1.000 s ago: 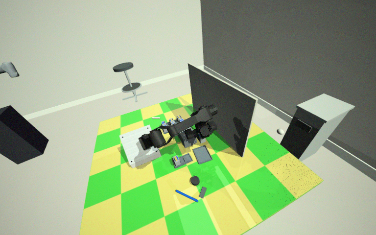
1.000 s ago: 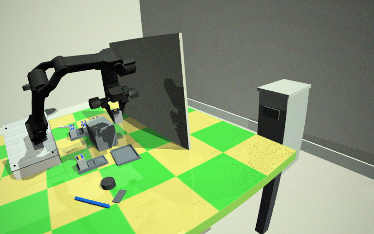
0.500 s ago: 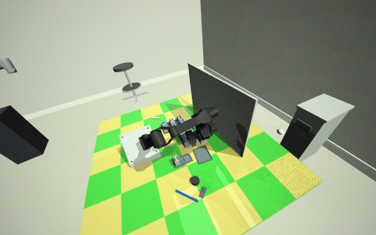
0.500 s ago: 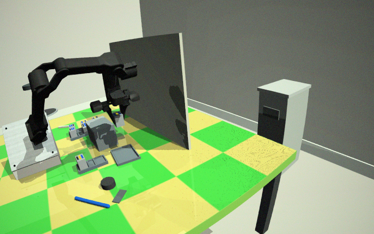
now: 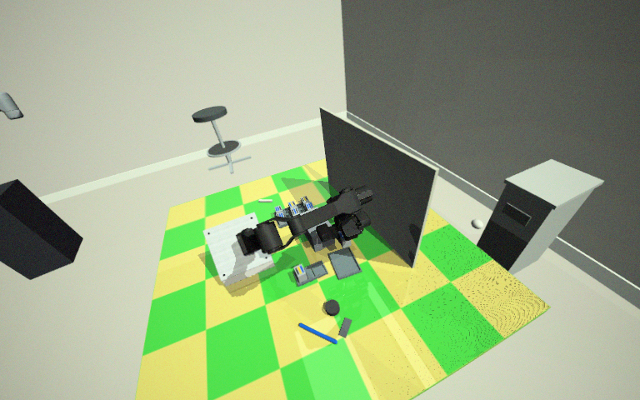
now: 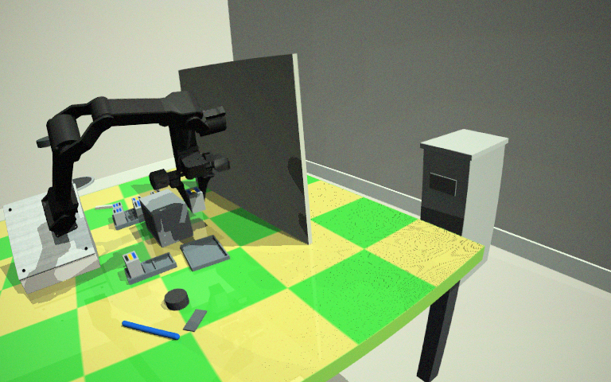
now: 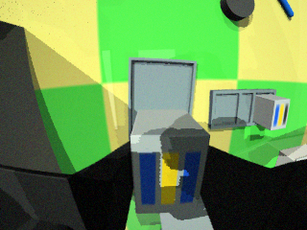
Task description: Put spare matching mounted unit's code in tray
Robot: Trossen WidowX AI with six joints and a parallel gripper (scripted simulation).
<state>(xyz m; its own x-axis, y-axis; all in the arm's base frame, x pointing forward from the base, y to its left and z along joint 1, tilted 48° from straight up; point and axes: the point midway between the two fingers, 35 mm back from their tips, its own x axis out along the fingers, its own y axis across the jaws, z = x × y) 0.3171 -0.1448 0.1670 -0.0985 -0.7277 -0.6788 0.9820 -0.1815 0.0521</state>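
My gripper tip is 1 cm past the grey tray and 13 cm above it. The rest, counted from my gripper tip: black puck 15 cm behind, 14 cm to the right, 12 cm below; mounted unit 3 cm behind, 20 cm to the left, 8 cm below; grey rack 15 cm behind, 3 cm to the left, 12 cm below.
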